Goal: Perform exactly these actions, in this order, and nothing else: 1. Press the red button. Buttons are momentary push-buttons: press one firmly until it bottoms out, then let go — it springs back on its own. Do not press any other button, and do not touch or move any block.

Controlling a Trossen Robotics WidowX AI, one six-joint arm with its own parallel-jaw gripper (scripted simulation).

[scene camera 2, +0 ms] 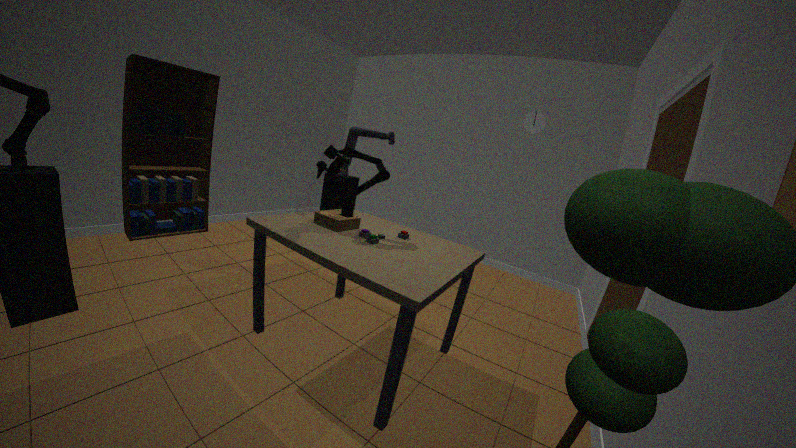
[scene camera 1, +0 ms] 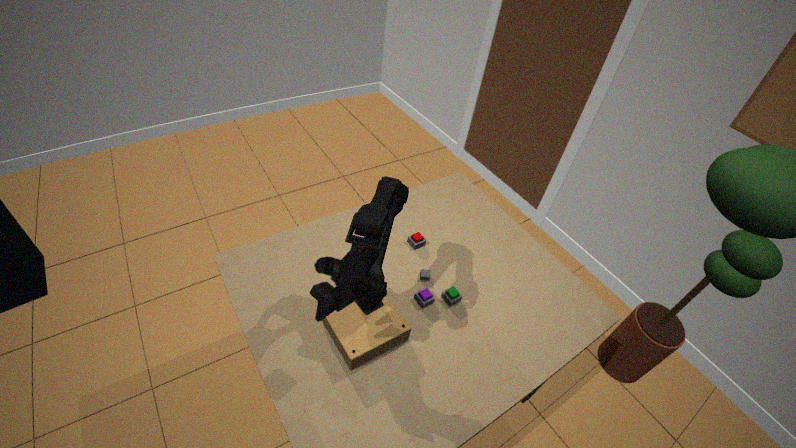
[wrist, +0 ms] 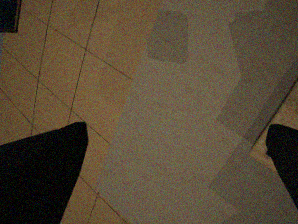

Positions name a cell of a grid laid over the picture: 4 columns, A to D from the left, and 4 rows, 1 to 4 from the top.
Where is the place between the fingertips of the gripper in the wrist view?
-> C3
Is the gripper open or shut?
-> Open.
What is the gripper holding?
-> Nothing.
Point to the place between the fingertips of the gripper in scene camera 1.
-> B3
